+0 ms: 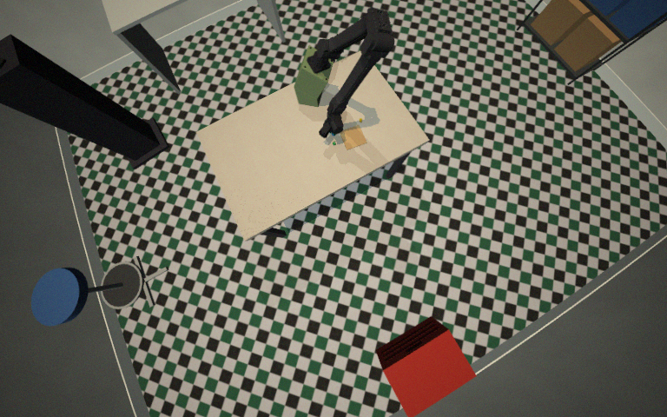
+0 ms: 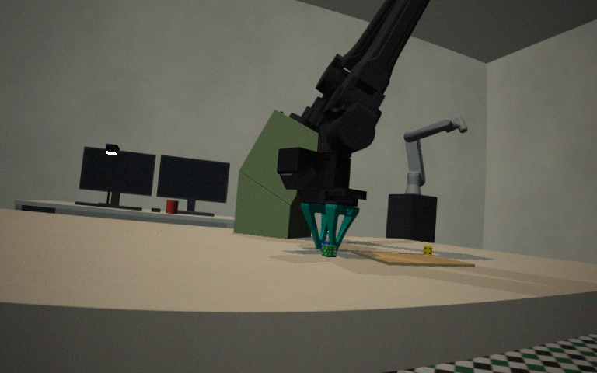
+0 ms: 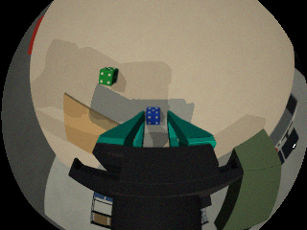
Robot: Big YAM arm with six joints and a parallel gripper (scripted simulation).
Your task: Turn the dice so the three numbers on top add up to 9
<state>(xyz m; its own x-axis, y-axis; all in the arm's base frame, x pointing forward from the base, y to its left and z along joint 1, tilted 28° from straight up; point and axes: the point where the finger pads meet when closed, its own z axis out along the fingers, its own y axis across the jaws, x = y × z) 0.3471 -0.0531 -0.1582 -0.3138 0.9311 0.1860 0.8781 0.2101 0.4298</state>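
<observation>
Now: the blue die right at my hand. Also, from my hand: green die 6 cm ahead, 4 cm to the right; yellow die 3 cm ahead, 20 cm to the left; mat 10 cm ahead, 9 cm to the left, 1 cm below.
</observation>
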